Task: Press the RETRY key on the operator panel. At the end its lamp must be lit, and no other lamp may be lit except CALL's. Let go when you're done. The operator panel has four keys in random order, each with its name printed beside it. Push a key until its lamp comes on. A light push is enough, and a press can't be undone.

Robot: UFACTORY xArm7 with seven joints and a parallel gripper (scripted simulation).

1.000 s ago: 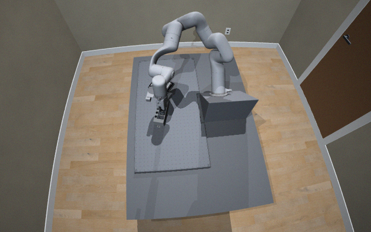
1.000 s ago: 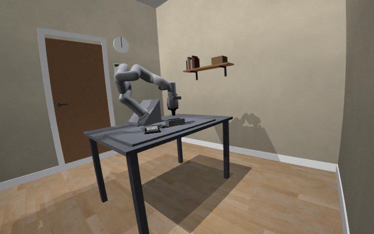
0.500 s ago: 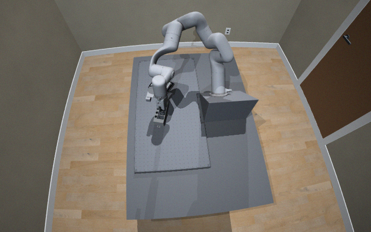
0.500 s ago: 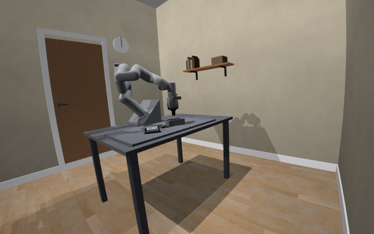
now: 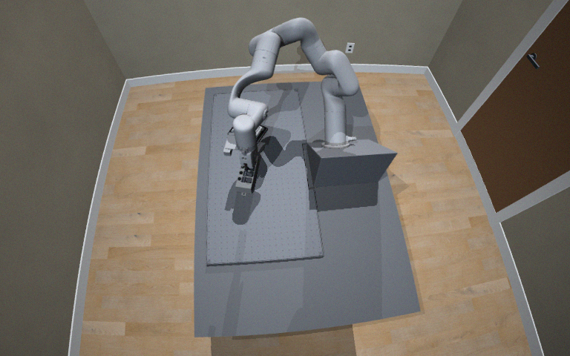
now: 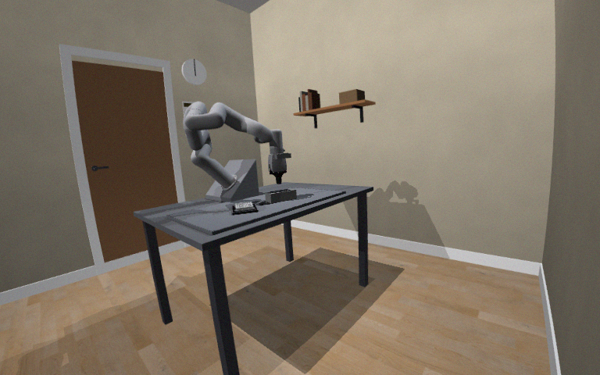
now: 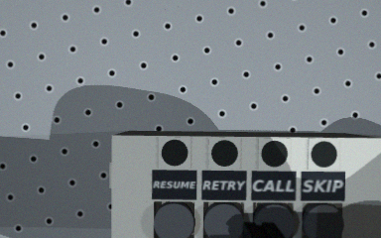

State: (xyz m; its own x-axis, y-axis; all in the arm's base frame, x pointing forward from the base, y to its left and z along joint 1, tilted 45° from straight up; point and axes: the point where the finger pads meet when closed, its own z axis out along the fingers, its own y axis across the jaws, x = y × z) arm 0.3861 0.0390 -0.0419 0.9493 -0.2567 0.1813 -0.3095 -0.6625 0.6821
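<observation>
Now: hand 70 mm above the operator panel.
</observation>
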